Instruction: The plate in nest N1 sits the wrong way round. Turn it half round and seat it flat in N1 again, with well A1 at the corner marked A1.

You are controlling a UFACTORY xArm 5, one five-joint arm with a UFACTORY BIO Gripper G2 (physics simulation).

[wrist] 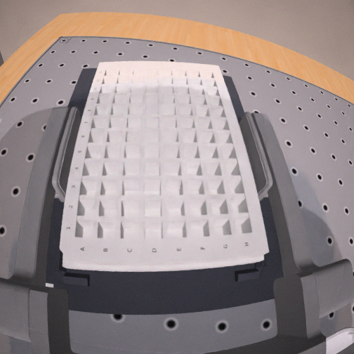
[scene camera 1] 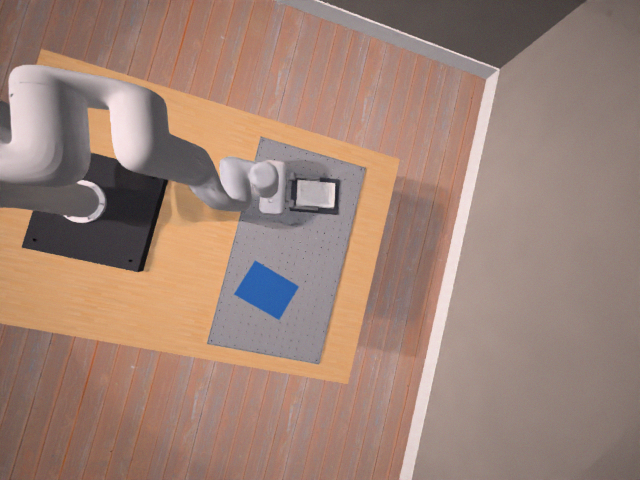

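Observation:
The white plate (scene camera 1: 316, 194) (wrist: 152, 160) lies level over the dark nest N1 (scene camera 1: 337, 198) (wrist: 170, 292). In the wrist view its row letters A to H run along the near edge, and well A1 (wrist: 86, 229) is at the near left corner. A small white mark (wrist: 49, 285) shows on the nest's near left corner; no lettering is readable. My gripper (scene camera 1: 310, 193) (wrist: 162, 156) is shut on the plate, one finger along each long side. Whether the plate rests fully on the nest floor or sits slightly raised, I cannot tell.
The nest stands on a grey perforated board (scene camera 1: 289, 242) (wrist: 310, 175) on the wooden table (scene camera 1: 196, 279). A blue rectangle (scene camera 1: 266, 290) lies on the board, away from the nest. The black base plate (scene camera 1: 124, 227) is under the arm's base.

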